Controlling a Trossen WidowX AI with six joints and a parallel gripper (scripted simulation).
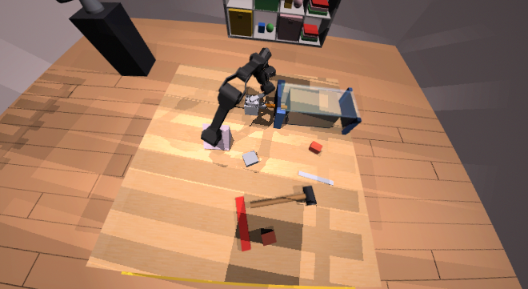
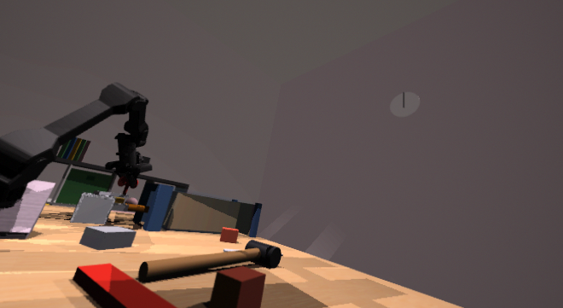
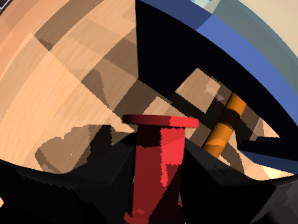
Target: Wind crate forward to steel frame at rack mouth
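Now: gripper tip 4 cm past the winch handle, 3 cm to the left of it and 3 cm above it. From my gripper tip the other things lie so: red grip: 1 cm behind, 1 cm to the right; blue steel frame: 6 cm ahead, 8 cm to the right, 3 cm below; winch: 11 cm behind, 7 cm to the right, 10 cm below.
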